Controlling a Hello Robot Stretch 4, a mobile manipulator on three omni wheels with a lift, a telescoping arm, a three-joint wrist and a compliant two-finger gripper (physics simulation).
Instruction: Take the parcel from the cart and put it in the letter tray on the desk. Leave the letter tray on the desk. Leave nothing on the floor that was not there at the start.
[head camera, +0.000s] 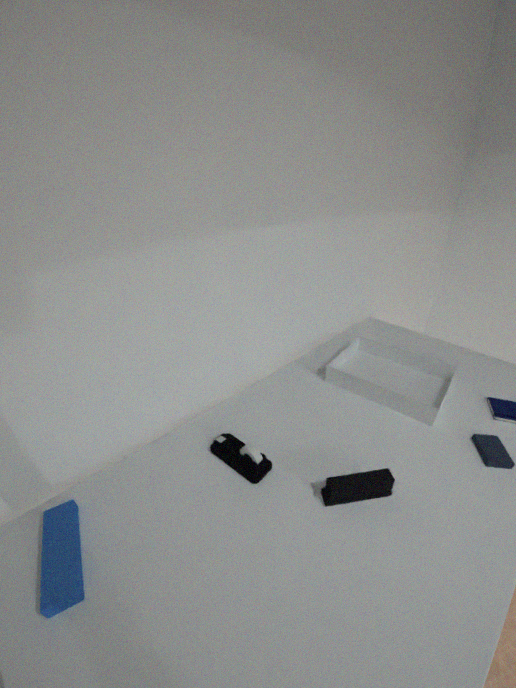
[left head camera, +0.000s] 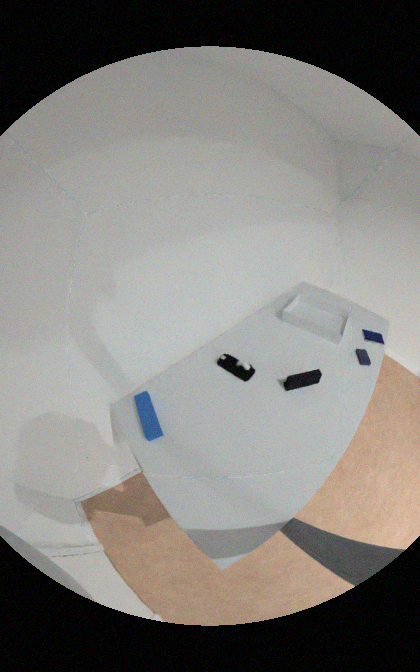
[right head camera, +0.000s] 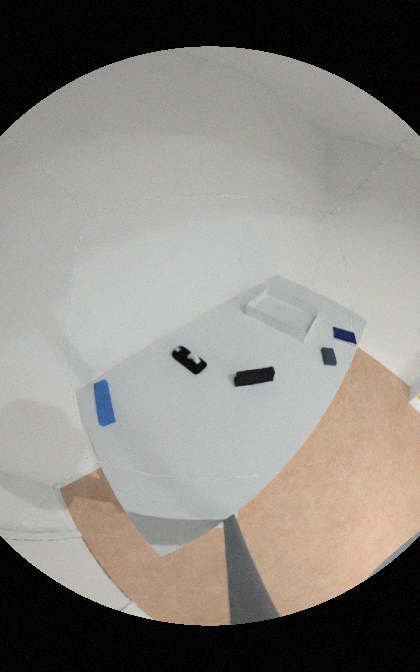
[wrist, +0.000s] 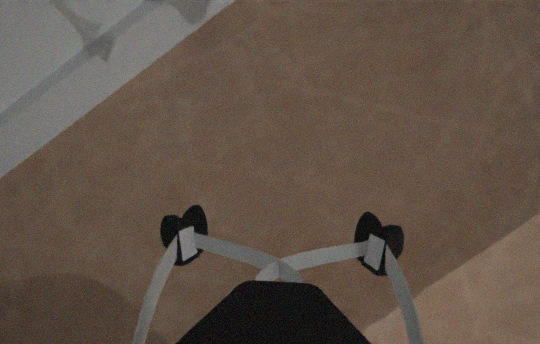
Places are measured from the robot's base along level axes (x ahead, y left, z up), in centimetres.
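Pixels of known places: gripper, fingertip midpoint: (wrist: 280, 228).
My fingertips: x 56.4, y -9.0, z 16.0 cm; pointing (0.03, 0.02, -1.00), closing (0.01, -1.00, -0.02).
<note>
For each thing: its middle in the pictures, then the offset to it from my fingertips. "spot": a spot on its surface instead. Level surfaces: height alone.
- white letter tray, body centre: (head camera: 390, 374) dx +21.9, dy -39.5, dz +79.2 cm
- white desk, surface height: dz +76.0 cm
- blue block, body centre: (head camera: 61, 551) dx -25.9, dy +45.4, dz +77.5 cm
- black tape dispenser, body centre: (head camera: 239, 449) dx -4.5, dy +10.6, dz +79.4 cm
- black block, body centre: (head camera: 357, 486) dx -16.4, dy -15.1, dz +78.7 cm
- grey-blue box, body centre: (head camera: 492, 450) dx -9.7, dy -52.9, dz +76.9 cm
- dark blue flat item, surface spot: (head camera: 502, 409) spot: dx +3.4, dy -66.6, dz +77.2 cm
The white letter tray (head camera: 377, 392) (left head camera: 311, 326) (right head camera: 276, 323) stands upright at the far corner of the white desk (head camera: 277, 583) (left head camera: 225, 440) (right head camera: 200, 435), and nothing shows inside it. My gripper (wrist: 280, 228) is open in the wrist view, its two dark fingertips wide apart with brown floor behind them and no object between them. The gripper does not show in the head views. Neither the cart nor anything I can identify as the parcel shows in these views.
On the desk lie a blue block (head camera: 62, 558) (left head camera: 148, 416) (right head camera: 104, 403), a black tape dispenser (head camera: 236, 460), a black block (head camera: 358, 487), a grey-blue box (head camera: 492, 450) and a dark blue flat item (head camera: 502, 409). Walls stand behind the desk. A pale surface (wrist: 45, 55) borders the floor.
</note>
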